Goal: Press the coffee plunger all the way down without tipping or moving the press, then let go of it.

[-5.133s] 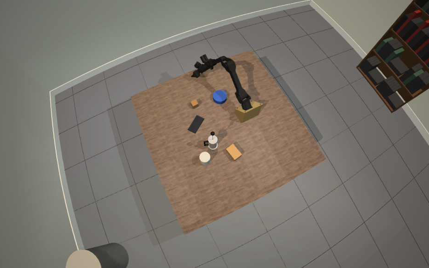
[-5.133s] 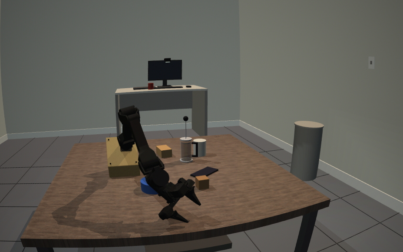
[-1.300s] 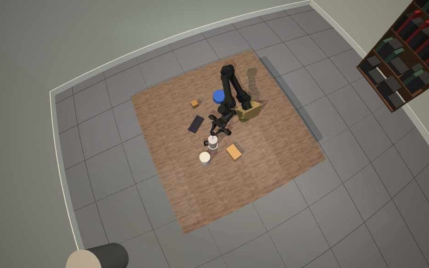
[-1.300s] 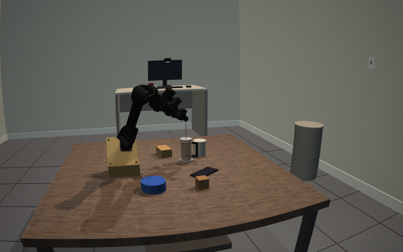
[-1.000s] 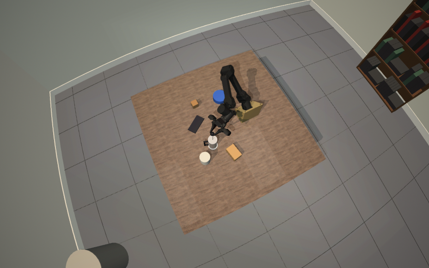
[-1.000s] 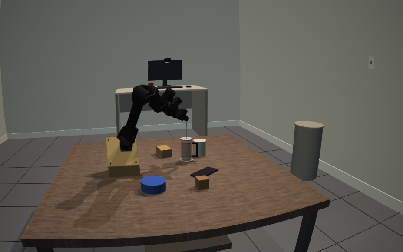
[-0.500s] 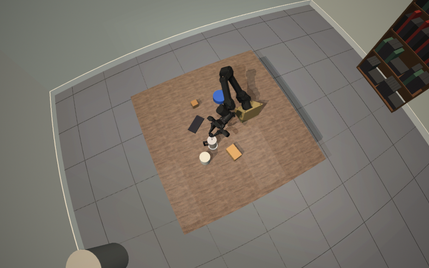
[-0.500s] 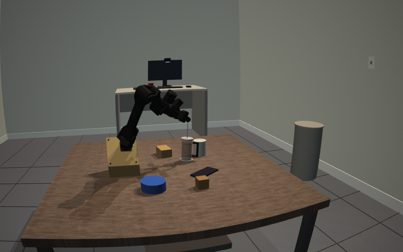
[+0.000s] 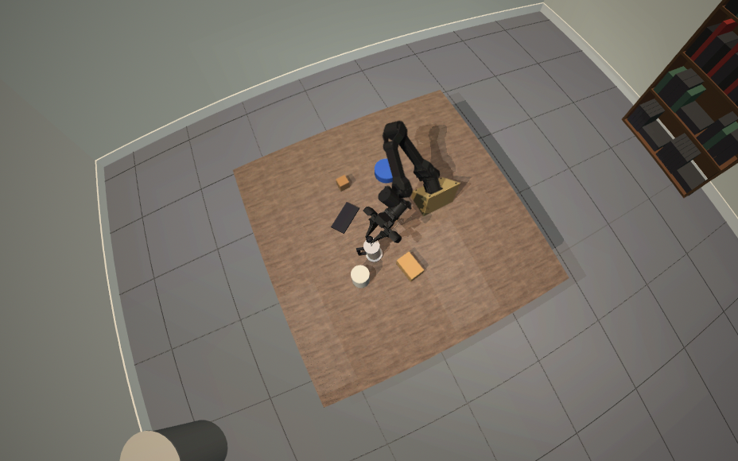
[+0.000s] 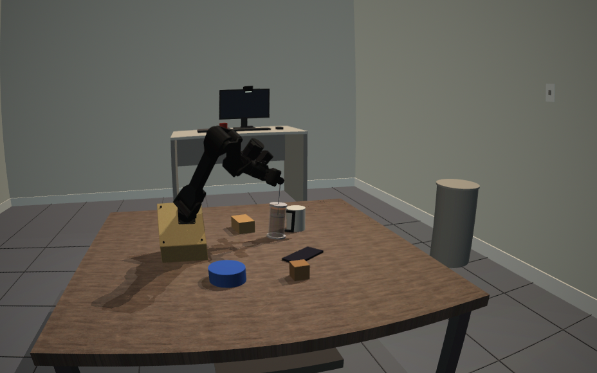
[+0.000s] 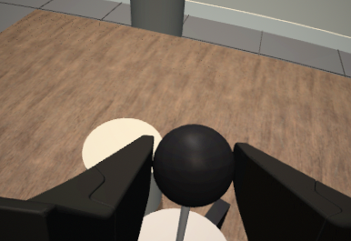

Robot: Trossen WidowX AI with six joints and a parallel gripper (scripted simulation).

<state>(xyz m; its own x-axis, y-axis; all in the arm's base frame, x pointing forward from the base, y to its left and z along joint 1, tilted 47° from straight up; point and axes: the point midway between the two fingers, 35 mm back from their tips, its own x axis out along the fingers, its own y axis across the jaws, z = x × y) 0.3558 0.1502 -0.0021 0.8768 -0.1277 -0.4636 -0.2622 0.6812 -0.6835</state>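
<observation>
The coffee press lies 1 cm to the right of my gripper tip and 12 cm below it. The rest, counted from my gripper tip: small brown cube 5 cm behind, 40 cm to the right, 21 cm below; then black flat slab 1 cm ahead, 23 cm to the right, 23 cm below; then white mug 8 cm ahead, 8 cm to the left, 18 cm below.
</observation>
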